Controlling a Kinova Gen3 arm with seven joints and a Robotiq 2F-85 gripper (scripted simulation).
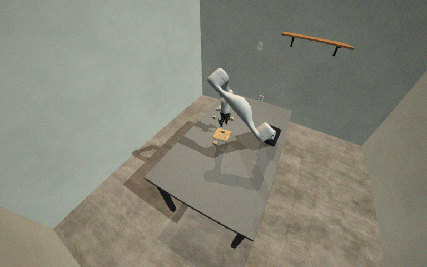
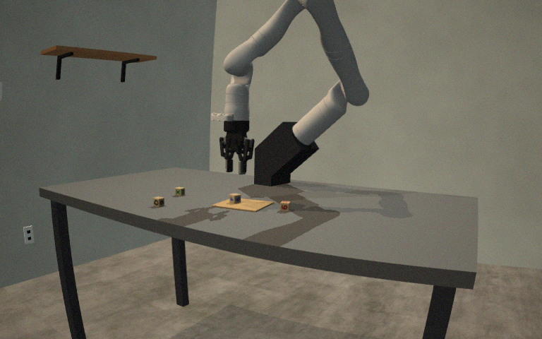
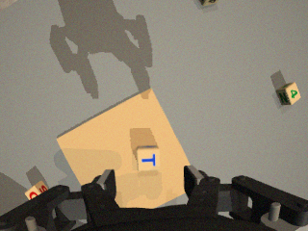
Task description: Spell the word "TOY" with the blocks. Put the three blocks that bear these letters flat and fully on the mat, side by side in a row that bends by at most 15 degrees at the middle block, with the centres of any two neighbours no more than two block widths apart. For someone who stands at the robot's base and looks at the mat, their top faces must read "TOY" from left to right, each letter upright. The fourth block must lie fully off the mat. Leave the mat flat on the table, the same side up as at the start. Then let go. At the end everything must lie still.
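My hand is 11 cm above the tan mat and 3 cm to the right of it. Also, from my hand: block (16 cm to the left, 9 cm below, 2 cm behind).
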